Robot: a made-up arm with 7 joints.
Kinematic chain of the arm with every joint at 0, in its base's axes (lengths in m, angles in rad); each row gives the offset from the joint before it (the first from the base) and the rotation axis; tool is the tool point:
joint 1: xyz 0 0.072 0 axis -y
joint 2: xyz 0 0.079 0 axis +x
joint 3: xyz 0 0 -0.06 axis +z
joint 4: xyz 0 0 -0.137 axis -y
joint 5: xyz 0 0 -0.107 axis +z
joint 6: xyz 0 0 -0.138 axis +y
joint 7: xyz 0 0 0 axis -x
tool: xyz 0 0 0
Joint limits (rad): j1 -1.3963..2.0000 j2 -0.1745..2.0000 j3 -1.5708..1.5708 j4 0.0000..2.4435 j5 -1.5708..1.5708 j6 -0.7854..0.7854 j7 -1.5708..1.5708
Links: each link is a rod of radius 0.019 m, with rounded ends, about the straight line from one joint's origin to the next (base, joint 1, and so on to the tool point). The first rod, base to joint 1, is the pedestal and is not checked.
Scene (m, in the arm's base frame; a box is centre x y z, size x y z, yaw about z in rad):
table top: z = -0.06
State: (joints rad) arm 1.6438 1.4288 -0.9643 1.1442 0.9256 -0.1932 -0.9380
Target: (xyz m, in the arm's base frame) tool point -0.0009 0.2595 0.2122
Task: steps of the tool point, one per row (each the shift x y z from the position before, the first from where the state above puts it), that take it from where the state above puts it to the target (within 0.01 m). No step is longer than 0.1 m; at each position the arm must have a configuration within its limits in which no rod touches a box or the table.
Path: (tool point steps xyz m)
1: -0.0658 -0.0454 0.0561
2: -0.0781 -0.0546 0.0245
3: -0.0708 -0.0609 -0.0115

